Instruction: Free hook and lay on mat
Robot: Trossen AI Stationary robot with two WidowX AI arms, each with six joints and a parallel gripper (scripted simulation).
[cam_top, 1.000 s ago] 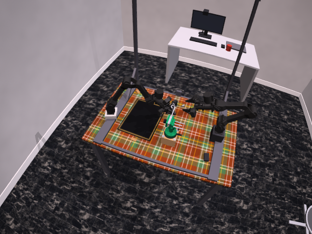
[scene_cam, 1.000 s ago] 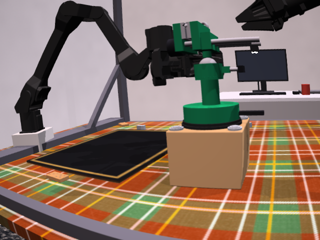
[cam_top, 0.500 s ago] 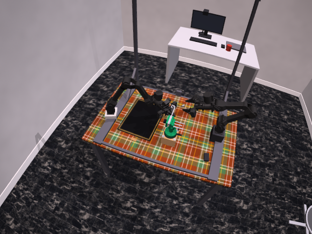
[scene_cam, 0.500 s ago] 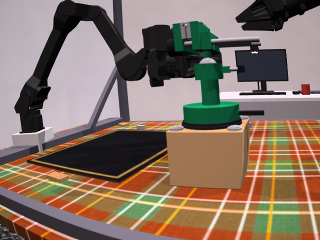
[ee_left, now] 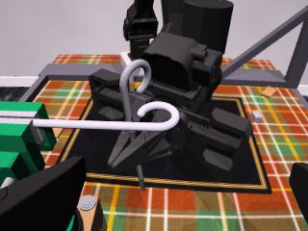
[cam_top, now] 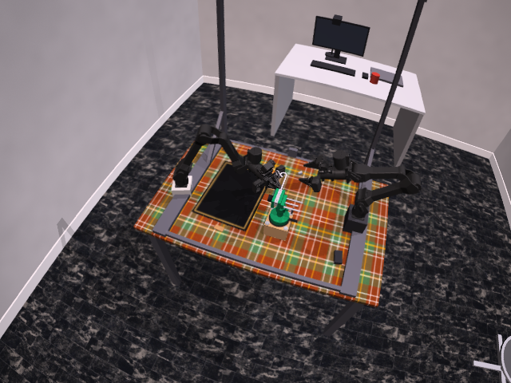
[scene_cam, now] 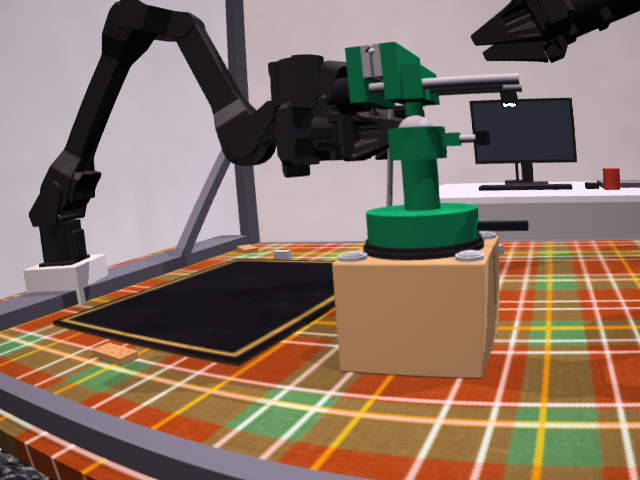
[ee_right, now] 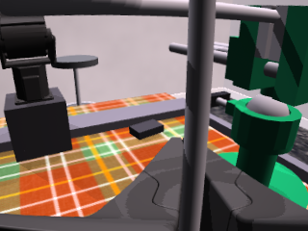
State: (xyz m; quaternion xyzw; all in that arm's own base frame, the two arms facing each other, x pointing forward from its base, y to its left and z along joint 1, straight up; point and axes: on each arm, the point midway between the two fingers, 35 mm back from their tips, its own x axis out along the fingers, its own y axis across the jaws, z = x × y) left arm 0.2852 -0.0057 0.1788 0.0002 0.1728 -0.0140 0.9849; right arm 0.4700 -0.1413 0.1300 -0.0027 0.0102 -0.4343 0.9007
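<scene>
My right hand is 5 cm past the mat, 22 cm to the left of it and 18 cm above it. Also, from my right hand: black block: 20 cm ahead, 35 cm to the left, 17 cm below; then grey bit: 27 cm behind, 25 cm to the right, 17 cm below; then tan block: 11 cm ahead, 4 cm to the left, 14 cm below.
</scene>
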